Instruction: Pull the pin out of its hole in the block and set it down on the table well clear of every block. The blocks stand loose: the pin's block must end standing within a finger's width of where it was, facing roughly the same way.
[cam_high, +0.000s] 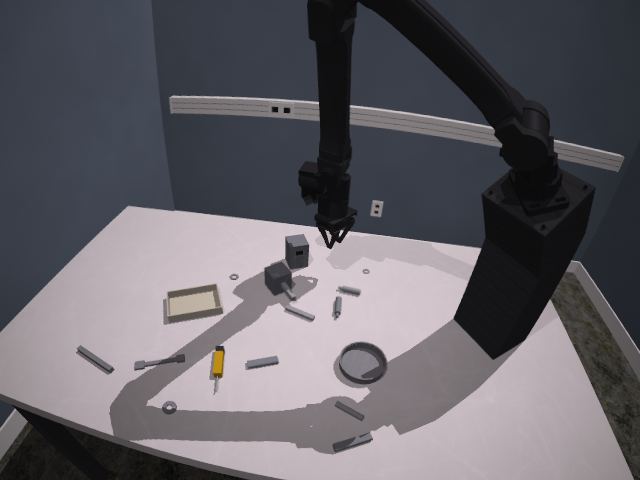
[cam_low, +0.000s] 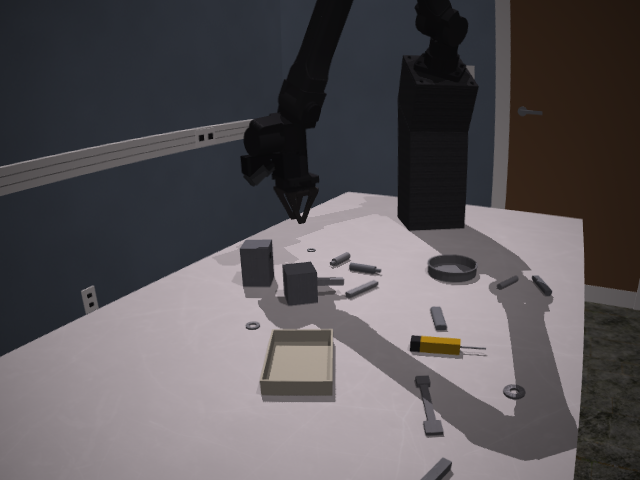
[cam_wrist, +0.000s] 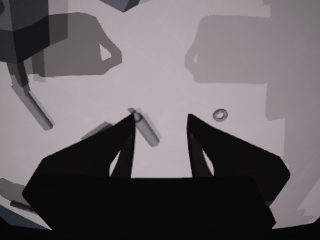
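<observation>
My hand is 100 mm short of the grey pin, 120 mm to the right of it and 80 mm above it. The rest, counted from my hand: taller grey block (100 mm ahead, 20 mm to the right, 60 mm below); then round dish (120 mm behind, 300 mm to the left, 100 mm below); then grey bar (50 mm ahead, 180 mm to the left, 100 mm below).
</observation>
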